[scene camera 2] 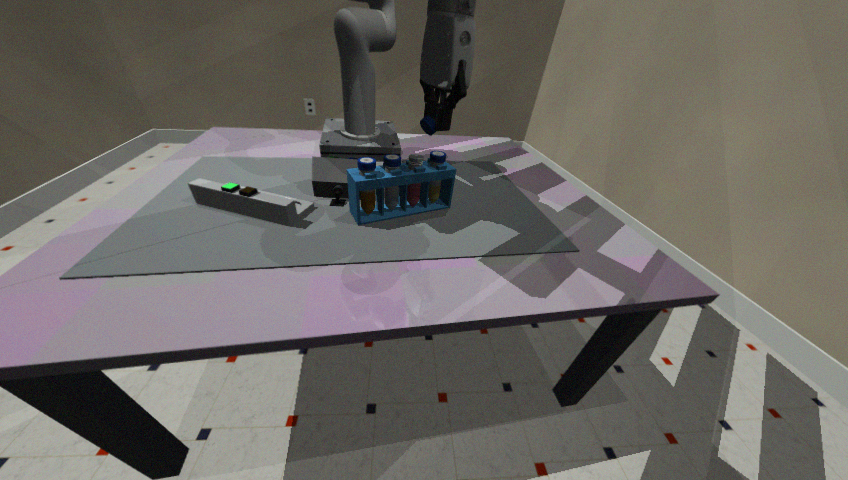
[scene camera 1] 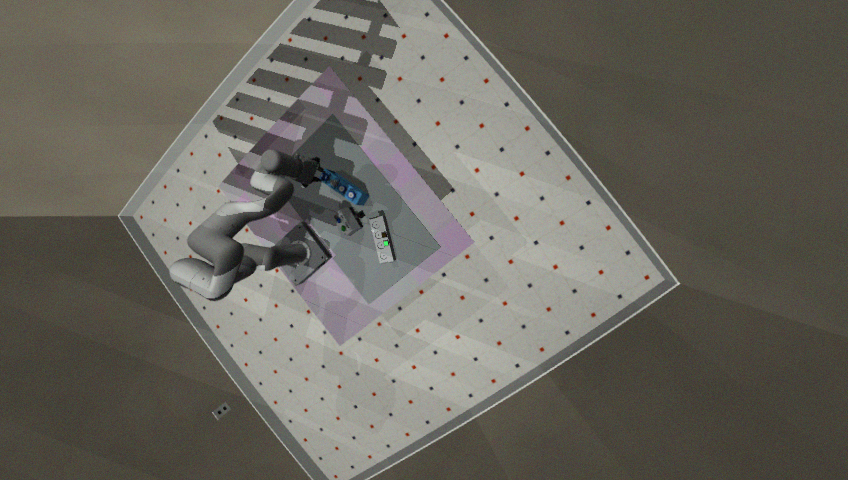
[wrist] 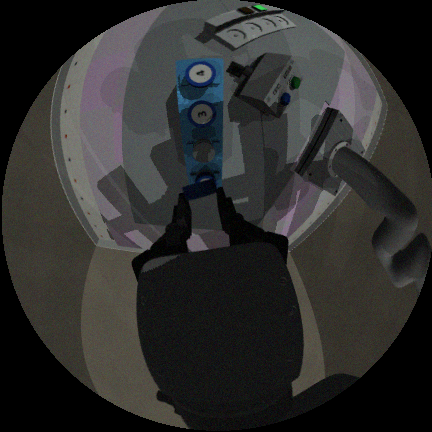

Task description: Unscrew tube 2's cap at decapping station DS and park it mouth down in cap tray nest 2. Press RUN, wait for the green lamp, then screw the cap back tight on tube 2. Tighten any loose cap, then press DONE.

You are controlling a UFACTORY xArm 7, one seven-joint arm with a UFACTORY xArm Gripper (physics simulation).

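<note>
My gripper is shut on a blue cap, held tilted, above and behind the end of the blue rack in scene camera 2. Tube 2 stands uncapped in the rack. Blue-rimmed caps 3 and 4 are on their tubes; another blue cap sits at the far end, partly hidden in the wrist view. The grey cap tray shows round nests without a cap. Its green lamp is lit.
The grey station box has a dark clamp, a green button and a blue button. It stands between the rack and the cap tray. The arm's base is behind it.
</note>
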